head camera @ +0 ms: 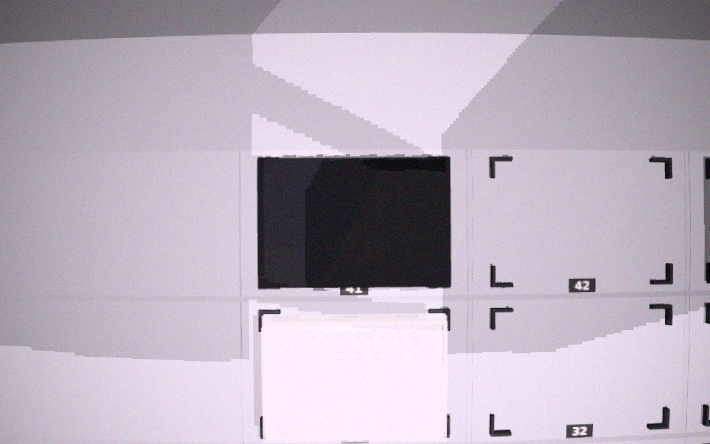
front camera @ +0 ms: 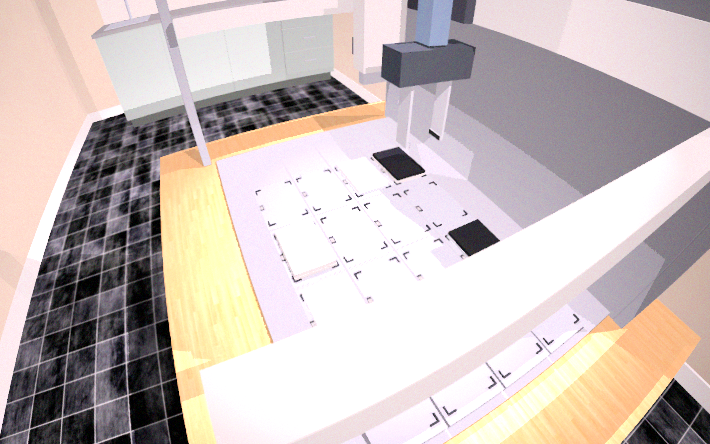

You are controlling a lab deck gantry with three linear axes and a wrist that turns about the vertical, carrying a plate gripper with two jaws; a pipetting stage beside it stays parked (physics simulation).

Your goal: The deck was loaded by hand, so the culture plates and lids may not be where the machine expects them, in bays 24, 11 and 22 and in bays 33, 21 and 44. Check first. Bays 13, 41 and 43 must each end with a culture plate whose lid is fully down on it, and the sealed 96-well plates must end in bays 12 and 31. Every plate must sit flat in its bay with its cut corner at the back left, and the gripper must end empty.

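Frame: origin at the robot's base, x ahead, y left, z up, level; centimetres.
Seen in the pictures: gripper, fingertip midpoint: (front camera: 419, 140); robot's base, origin of the base link: (front camera: 256, 192).
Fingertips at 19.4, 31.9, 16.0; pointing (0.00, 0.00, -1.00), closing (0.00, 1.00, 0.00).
Observation:
Offsets run from my fingertips to a thing's middle, as dx, dy, dz. "pt": to the spot under its first point.
My gripper (front camera: 418, 140) is open and empty, high over the back of the deck. A dark-topped plate @(-13.0, +4.5, -14.8) (front camera: 398, 163) (head camera: 353, 222) lies in bay 41, with a thin pale edge under the dark top in the front view. A white plate @(-13.0, -6.2, -15.3) (front camera: 362, 173) (head camera: 353, 382) with faint rows of round wells sits in the bay in front of it, 31. A second dark-topped plate @(+19.8, +4.5, -14.8) (front camera: 473, 237) lies in bay 43, partly behind the white beam. A thick white plate @(+3.4, -27.6, -15.3) (front camera: 306, 251) sits in bay 12. Glare hides details of the white plates; cut corners cannot be made out.
A wide white beam (front camera: 418, 335) crosses the front view and hides part of the deck. A thin pale post (front camera: 183, 83) stands at the back left. Bay labels 42 @(pt +3.3, -0.1, -16.0) (head camera: 581, 285) and 32 @(pt +3.4, -10.8, -16.0) (head camera: 579, 430) show with black corner marks in the head view.

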